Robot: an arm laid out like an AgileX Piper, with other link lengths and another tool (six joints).
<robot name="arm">
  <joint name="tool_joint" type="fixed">
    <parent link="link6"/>
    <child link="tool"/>
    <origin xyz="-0.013 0.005 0.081" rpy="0 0.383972 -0.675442"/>
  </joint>
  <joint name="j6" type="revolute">
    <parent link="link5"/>
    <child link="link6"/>
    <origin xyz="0 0.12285 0" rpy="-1.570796 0 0"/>
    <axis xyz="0 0 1"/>
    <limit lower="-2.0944" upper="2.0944"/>
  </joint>
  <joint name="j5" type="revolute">
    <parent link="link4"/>
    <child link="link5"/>
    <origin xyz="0 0 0" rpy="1.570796 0 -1.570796"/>
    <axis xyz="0 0 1"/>
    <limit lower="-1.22" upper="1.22"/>
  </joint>
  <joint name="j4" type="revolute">
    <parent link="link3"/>
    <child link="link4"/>
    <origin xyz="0.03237 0.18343 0" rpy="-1.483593 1.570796 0"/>
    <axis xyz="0 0 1"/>
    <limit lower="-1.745" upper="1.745"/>
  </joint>
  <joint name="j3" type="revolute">
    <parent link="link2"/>
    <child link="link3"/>
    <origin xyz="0.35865 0.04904 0" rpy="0 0 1.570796"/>
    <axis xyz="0 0 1"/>
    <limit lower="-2.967" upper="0"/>
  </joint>
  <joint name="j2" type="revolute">
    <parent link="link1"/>
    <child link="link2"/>
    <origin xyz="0 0 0" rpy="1.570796 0 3.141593"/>
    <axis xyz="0 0 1"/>
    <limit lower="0" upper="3.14"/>
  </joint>
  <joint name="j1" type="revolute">
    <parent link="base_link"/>
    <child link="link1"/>
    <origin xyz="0 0 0.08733"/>
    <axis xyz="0 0 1"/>
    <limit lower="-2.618" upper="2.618"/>
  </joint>
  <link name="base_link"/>
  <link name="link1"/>
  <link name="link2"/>
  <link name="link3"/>
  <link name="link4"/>
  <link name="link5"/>
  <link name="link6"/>
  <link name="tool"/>
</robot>
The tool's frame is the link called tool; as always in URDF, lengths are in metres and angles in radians.
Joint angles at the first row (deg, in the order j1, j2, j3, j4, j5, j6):
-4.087 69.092 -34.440 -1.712 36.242 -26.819
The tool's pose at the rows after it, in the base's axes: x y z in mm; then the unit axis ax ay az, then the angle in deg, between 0 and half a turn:
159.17, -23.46, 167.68, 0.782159, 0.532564, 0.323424, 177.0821
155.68, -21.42, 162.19, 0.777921, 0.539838, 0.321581, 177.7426
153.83, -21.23, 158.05, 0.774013, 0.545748, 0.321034, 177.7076
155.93, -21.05, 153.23, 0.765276, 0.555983, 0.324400, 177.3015
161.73, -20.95, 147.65, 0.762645, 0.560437, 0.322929, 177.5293
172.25, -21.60, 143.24, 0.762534, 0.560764, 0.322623, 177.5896
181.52, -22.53, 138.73, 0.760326, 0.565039, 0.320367, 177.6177
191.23, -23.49, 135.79, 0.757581, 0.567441, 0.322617, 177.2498
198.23, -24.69, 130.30, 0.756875, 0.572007, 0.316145, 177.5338
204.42, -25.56, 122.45, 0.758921, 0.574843, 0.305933, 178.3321
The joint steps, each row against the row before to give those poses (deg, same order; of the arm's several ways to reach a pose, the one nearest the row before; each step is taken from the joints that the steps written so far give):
0.001 0.000 1.754 1.054 -1.950 -2.062
0.003 0.000 1.717 0.974 -1.331 -1.789
-0.004 0.000 1.527 0.117 -1.645 -0.912
0.000 0.498 1.917 0.363 -3.257 -1.726
0.000 1.829 1.019 0.473 -2.677 -1.058
-0.003 2.543 0.122 0.221 -2.605 -0.275
0.004 2.332 0.120 0.003 -2.327 -0.617
-0.003 1.926 0.000 0.004 -2.437 -0.358
0.000 2.253 0.000 -0.467 -1.572 -0.210
0.003 2.714 0.002 -0.321 -1.307 -0.110

